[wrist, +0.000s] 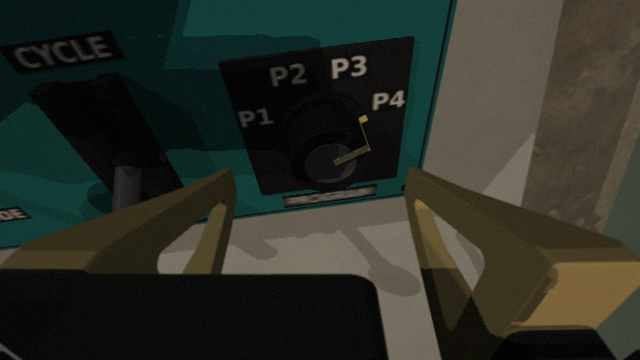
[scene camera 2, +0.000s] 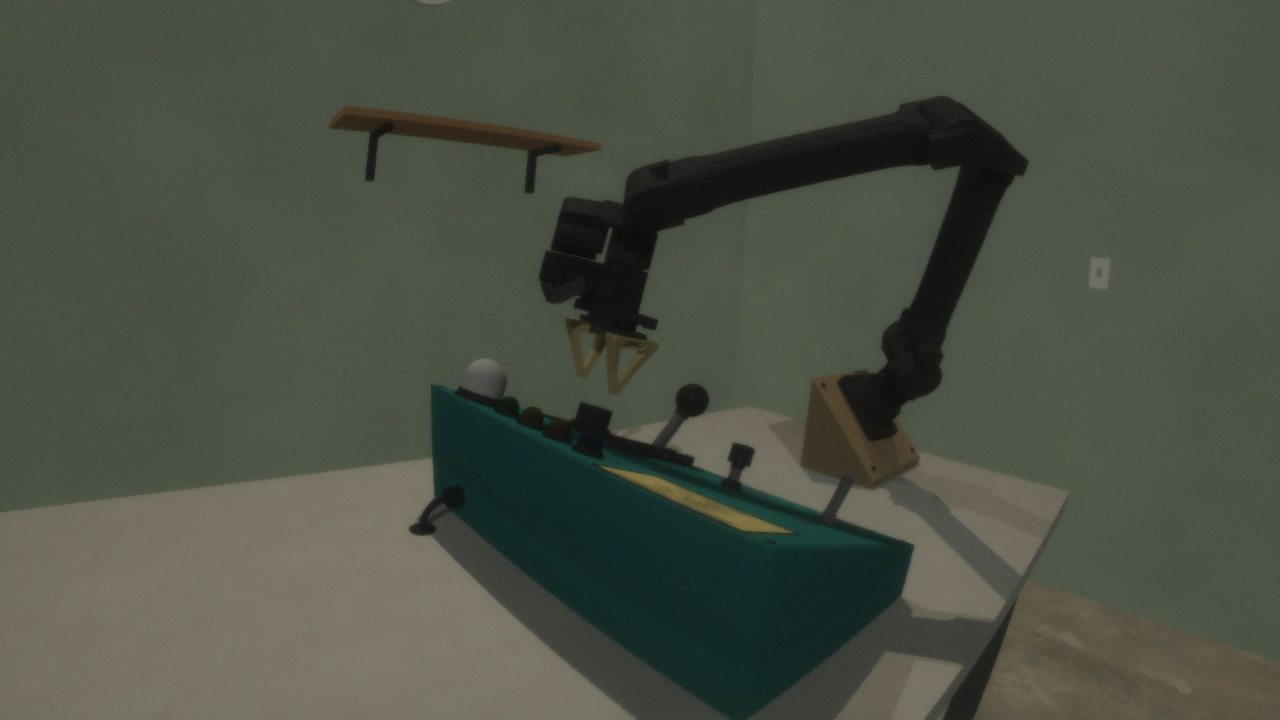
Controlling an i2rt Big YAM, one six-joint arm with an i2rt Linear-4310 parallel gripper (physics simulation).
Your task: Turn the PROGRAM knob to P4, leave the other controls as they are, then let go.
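Places are measured from the arm's base along level axes (x ahead, y left, z up), in centimetres.
Where they show: gripper, fingertip midpoint: (wrist: 320, 180) (scene camera 2: 597, 385); arm's base at its link origin: (scene camera 2: 865, 409).
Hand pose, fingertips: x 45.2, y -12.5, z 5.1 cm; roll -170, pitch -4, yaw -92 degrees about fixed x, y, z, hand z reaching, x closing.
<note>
Each offset is from my fingertips to the centre of the thing. "spot": to the spot under its first point. Level surfaces: height alone.
The black PROGRAM knob @[dz -4.2, dx -0.2, dy -0.7 cm] (scene camera 2: 591, 420) (wrist: 320, 125) stands on its dark label plate @[spot: dz -6.7, dx -1.4, dy -4.8 cm] (wrist: 385, 150), marked P1 to P4. In the wrist view its yellow pointer line @[spot: dz -5.5, dx +0.2, dy -3.1 cm] (wrist: 365, 134) runs over the cap and down the side, ending just below the P4 label @[spot: dz -5.5, dx +2.2, dy -4.4 cm] (wrist: 388, 100). My gripper (scene camera 2: 598, 383) (wrist: 320, 180) is open and empty. In scene camera 2 its tan fingertips hang a little above the knob, apart from it. In the wrist view the knob shows between and beyond the spread fingertips.
The teal console @[dz -6.5, dx +4.9, dy +17.8 cm] (scene camera 2: 590, 537) (wrist: 250, 15) stands on the table @[dz -14.6 cm] (scene camera 2: 223, 608). Near the knob is the CYCLE lever @[dz -3.4, dx -3.1, dy +11.1 cm] (wrist: 127, 185) in its black slot. In scene camera 2, a ball-topped lever (scene camera 2: 691, 400), a small black-topped lever @[dz -4.7, dx -2.0, dy +23.2 cm] (scene camera 2: 740, 454), a white dome @[spot: dz +2.1, dx +16.2, dy +1.8 cm] (scene camera 2: 486, 379) and a yellow label @[spot: dz -1.1, dx +12.8, dy +33.3 cm] (scene camera 2: 698, 501) show.
</note>
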